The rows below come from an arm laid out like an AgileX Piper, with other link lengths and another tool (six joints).
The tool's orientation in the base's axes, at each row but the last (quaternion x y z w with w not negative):
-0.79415 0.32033 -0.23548 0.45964
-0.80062 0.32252 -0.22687 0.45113
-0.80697 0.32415 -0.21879 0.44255
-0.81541 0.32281 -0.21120 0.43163
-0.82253 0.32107 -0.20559 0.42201
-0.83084 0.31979 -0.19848 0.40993
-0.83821 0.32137 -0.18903 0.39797
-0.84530 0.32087 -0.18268 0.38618
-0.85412 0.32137 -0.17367 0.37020
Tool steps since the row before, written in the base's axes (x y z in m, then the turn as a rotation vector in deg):
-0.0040 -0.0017 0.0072 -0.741 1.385 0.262
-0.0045 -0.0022 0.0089 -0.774 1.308 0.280
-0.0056 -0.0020 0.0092 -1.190 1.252 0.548
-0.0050 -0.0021 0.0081 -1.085 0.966 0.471
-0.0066 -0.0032 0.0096 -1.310 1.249 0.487
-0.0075 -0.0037 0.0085 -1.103 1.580 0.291
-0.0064 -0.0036 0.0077 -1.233 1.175 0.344
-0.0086 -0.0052 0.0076 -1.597 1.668 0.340
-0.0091 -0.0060 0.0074 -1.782 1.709 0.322
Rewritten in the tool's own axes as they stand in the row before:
-0.0009 -0.0045 -0.0070 -1.490 -0.530 0.185
-0.0009 -0.0055 -0.0086 -1.456 -0.505 0.110
-0.0018 -0.0052 -0.0094 -1.687 -0.576 -0.326
-0.0015 -0.0042 -0.0087 -1.416 -0.427 -0.381
-0.0018 -0.0042 -0.0112 -1.773 -0.484 -0.368
-0.0022 -0.0024 -0.0115 -1.868 -0.554 0.052
-0.0017 -0.0019 -0.0103 -1.679 -0.353 -0.275
-0.0022 0.0002 -0.0124 -2.281 -0.448 -0.211
-0.0022 0.0014 -0.0129 -2.445 -0.378 -0.277

